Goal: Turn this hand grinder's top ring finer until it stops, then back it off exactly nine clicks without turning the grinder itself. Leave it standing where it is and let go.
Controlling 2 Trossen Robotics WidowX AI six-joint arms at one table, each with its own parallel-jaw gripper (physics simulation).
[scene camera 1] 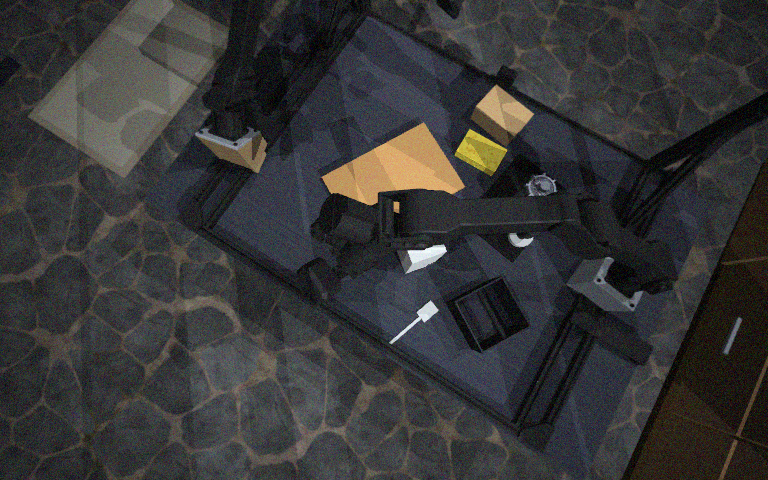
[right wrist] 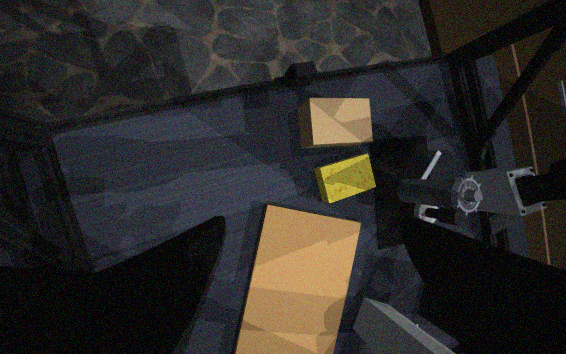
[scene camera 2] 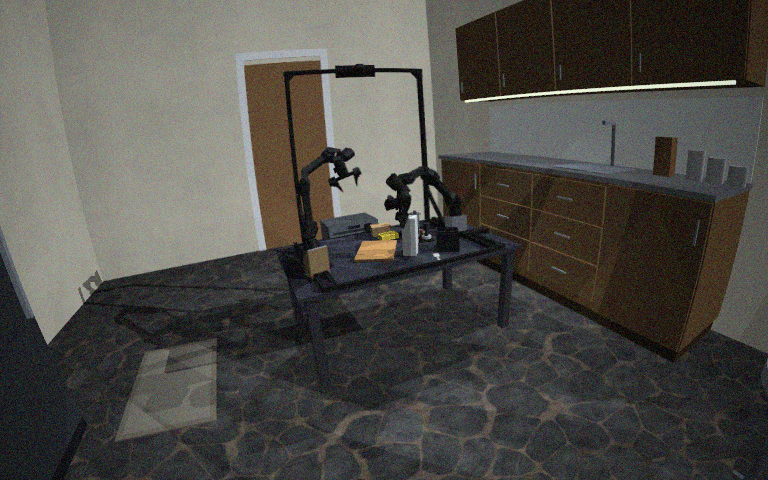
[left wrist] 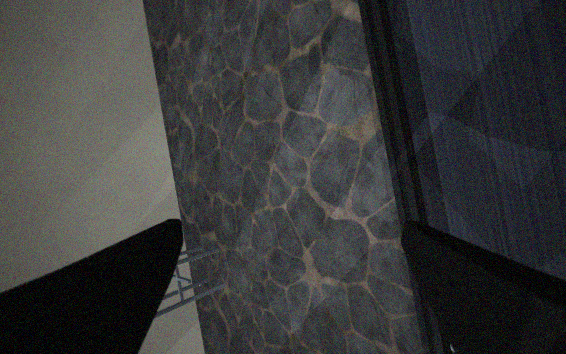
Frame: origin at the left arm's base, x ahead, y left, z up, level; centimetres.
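Seen in the pictures: left gripper, fingertip midpoint: (scene camera 2: 403, 223) (left wrist: 293, 230); right gripper, fingertip midpoint: (scene camera 1: 438, 7) (right wrist: 313, 225) (scene camera 2: 349, 189); left arm's base, origin of the base link: (scene camera 1: 622, 278) (right wrist: 527, 190) (scene camera 2: 455, 215); right arm's base, origin of the base link: (scene camera 1: 229, 131) (scene camera 2: 314, 252).
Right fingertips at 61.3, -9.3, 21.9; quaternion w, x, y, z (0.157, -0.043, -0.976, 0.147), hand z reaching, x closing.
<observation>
Pixels of each thing's top centre, then the offset from my right fingertips to it, as dx, dy, dz. "pt": a spot on its surface instead. Level surfaces: height alone.
- hand grinder, middle of its top: (scene camera 1: 423, 240) (scene camera 2: 409, 216) -23.6, +32.0, -12.4
- dark table, its level: dz -32.4
- orange board, middle of its top: (right wrist: 301, 291) (scene camera 1: 393, 181) (scene camera 2: 376, 249) -8.0, +20.8, -30.9
- yellow sponge, middle of its top: (right wrist: 349, 177) (scene camera 1: 482, 150) (scene camera 2: 387, 233) -20.3, +0.7, -29.4
- tan box, middle of its top: (right wrist: 342, 120) (scene camera 1: 505, 109) (scene camera 2: 380, 225) -18.5, -9.9, -26.4
- black open box, middle of its top: (scene camera 1: 492, 314) (scene camera 2: 447, 230) -44.4, +32.8, -22.4
- small white scoop, middle of its top: (scene camera 1: 412, 324) -33.5, +45.0, -32.2
- round toothed part, surface spot: (scene camera 1: 540, 185) pt -35.1, +6.4, -16.3
The hand grinder (scene camera 1: 422, 257) (scene camera 2: 411, 234) is a tall pale grey column. It stands upright on the dark table (scene camera 1: 282, 205) (scene camera 2: 349, 272) beside the orange board. Its top corner shows in the right wrist view (right wrist: 383, 328). I cannot make out its top ring. My left gripper (scene camera 1: 317, 248) (scene camera 2: 397, 210) (left wrist: 293, 230) is open and empty. It hangs to the left of the grinder and faces out over the table's edge and the floor. Its forearm passes just above the grinder. My right gripper (scene camera 2: 346, 181) (right wrist: 313, 225) is open and empty, high above the table.
An orange board (scene camera 1: 396, 167) (right wrist: 303, 274), a yellow sponge (scene camera 1: 481, 151) (right wrist: 346, 177) and a tan box (scene camera 1: 502, 114) (right wrist: 339, 121) lie behind the grinder. A black open box (scene camera 1: 488, 311) (scene camera 2: 448, 238), a small white scoop (scene camera 1: 417, 320) and a round toothed part (scene camera 1: 540, 185) lie nearby.
</observation>
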